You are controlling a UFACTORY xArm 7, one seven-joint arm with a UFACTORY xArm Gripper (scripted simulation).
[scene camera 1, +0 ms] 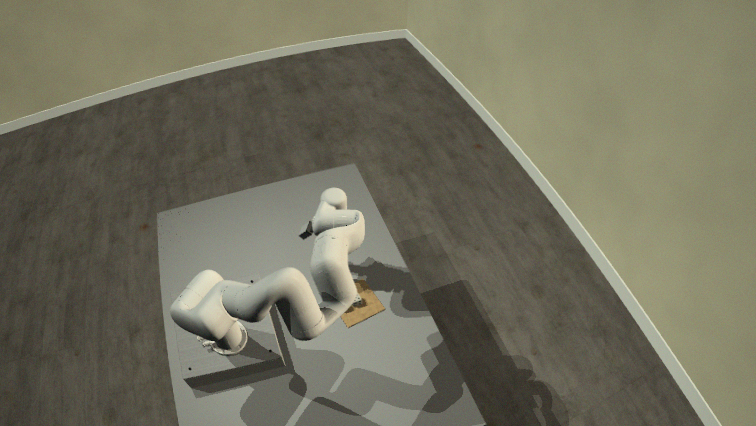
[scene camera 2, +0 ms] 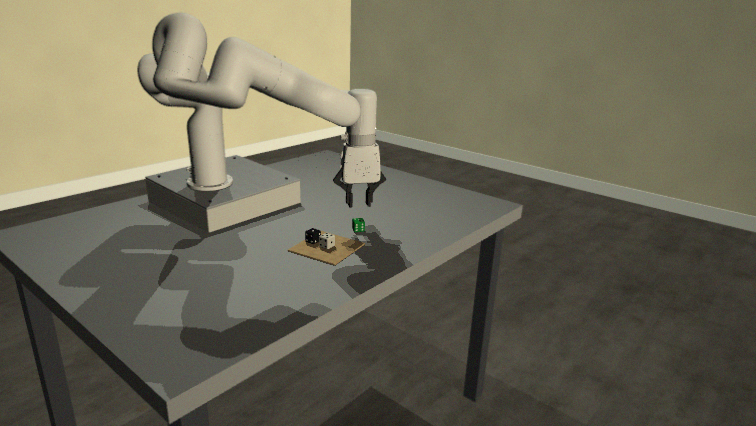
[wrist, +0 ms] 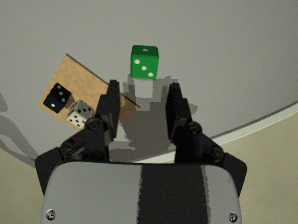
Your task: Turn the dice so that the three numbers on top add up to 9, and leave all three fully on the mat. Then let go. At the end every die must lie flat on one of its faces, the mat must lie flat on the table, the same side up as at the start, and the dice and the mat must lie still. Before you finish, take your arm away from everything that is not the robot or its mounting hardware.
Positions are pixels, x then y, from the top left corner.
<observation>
tan mat: scene camera 1; scene camera 2; wrist 84, 85
same spot on tan mat: (scene camera 1: 370, 306) = (scene camera 2: 329, 255)
</observation>
